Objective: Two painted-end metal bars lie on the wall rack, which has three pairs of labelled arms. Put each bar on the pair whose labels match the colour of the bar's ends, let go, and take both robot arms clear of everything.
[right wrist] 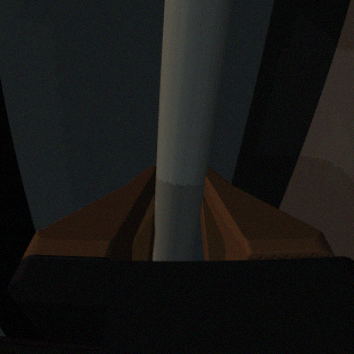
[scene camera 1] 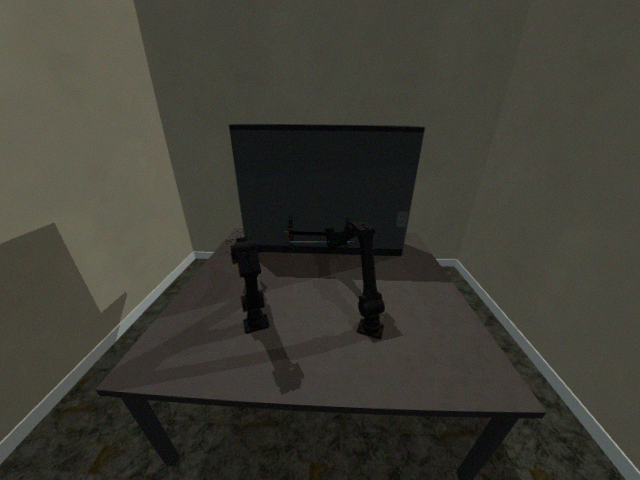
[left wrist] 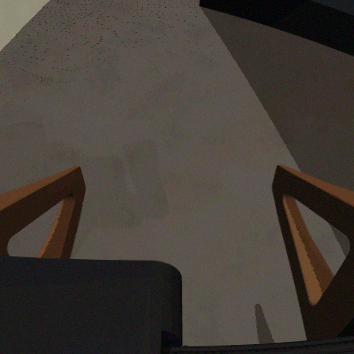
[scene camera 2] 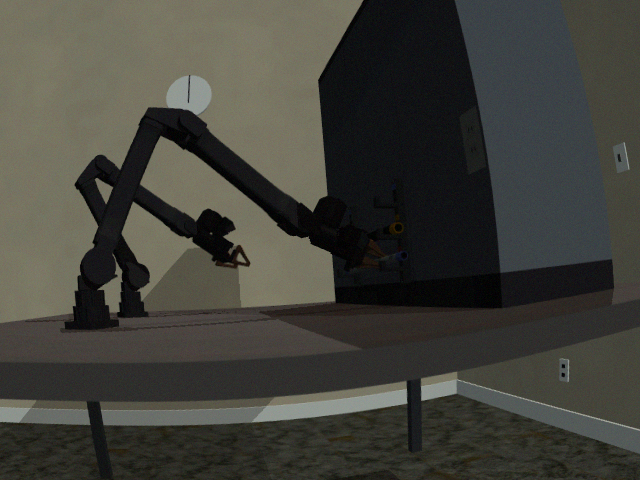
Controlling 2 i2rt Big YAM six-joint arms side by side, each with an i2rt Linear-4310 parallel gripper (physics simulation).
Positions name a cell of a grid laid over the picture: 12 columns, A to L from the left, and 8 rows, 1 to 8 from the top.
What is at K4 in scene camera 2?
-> A dark rack panel.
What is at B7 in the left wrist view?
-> The left gripper.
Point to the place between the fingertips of the right gripper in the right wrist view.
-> G4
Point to a silver bar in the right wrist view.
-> G2
